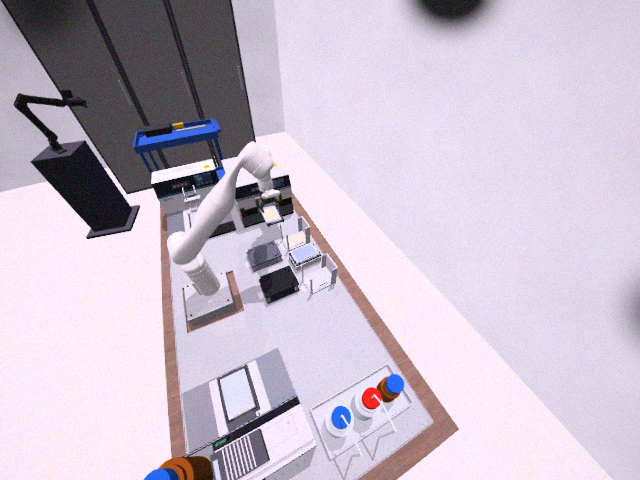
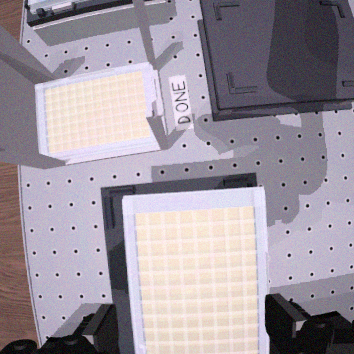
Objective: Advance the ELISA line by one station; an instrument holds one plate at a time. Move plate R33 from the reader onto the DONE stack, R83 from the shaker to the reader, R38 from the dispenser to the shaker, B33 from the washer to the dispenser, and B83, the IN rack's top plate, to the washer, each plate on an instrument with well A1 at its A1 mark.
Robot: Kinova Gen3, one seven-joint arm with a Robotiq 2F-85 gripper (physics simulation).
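Frame: origin at the arm's base, x right, y back, z down, level; metres.
Seen in the pictures: gripper, fingertip midpoint: [image 1: 270, 210] [image 2: 191, 317]; arm's base, link origin: [image 1: 210, 287].
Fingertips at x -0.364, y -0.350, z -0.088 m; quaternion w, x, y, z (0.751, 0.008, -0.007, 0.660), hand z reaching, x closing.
Pixels of each thing's top centre, then the offset from my fingertips to it. "pt": a spot on its surface instead.
- plate with cream wells, top centre: [image 2: 199, 302] [image 1: 270, 212] dx +0.003, dy +0.005, dz +0.015 m
- reader's dark tray, top centre: [image 2: 188, 290] [image 1: 272, 215] dx +0.003, dy -0.001, dz +0.035 m
- cream plate, top centre: [image 2: 92, 109] [image 1: 295, 238] dx +0.140, dy -0.104, dz +0.122 m
- DONE label, surface spot: [image 2: 181, 102] pt dx +0.159, dy -0.016, dz +0.142 m
- plate with blue wells, top centre: [image 1: 304, 251] dx +0.287, dy -0.120, dz +0.075 m
- pale plate, top centre: [image 1: 236, 392] dx +0.834, dy +0.255, dz +0.060 m
- dark grey flat block, top centre: [image 2: 303, 39] [image 1: 261, 253] dx +0.218, dy +0.097, dz +0.093 m
- black block, top centre: [image 1: 275, 280] dx +0.420, dy +0.053, dz +0.075 m
- second white rack, surface spot: [image 1: 330, 268] pt dx +0.421, dy -0.216, dz +0.083 m
A plate with cream wells [image 1: 271, 213] [image 2: 197, 275] sits on the reader's dark tray [image 2: 114, 250], long side running toward the gripper. My gripper [image 1: 269, 203] [image 2: 191, 317] is open, its fingers on either side of this plate with gaps to both long sides. Another cream plate [image 1: 296, 239] [image 2: 97, 112] lies in the upright-walled rack beside the DONE label [image 2: 181, 102]. A plate with blue wells [image 1: 305, 253] sits on a small instrument next to that rack. A pale plate [image 1: 238, 393] sits on the large front instrument. Plate names and A1 corners cannot be read.
A dark grey flat block [image 1: 264, 254] [image 2: 245, 60] stands beside the DONE rack, and a black block [image 1: 279, 284] is nearer the front. A second white rack [image 1: 330, 268] has upright walls. Another instrument [image 1: 178, 178] stands back left. Bottles [image 1: 371, 397] stand in a tray at front right.
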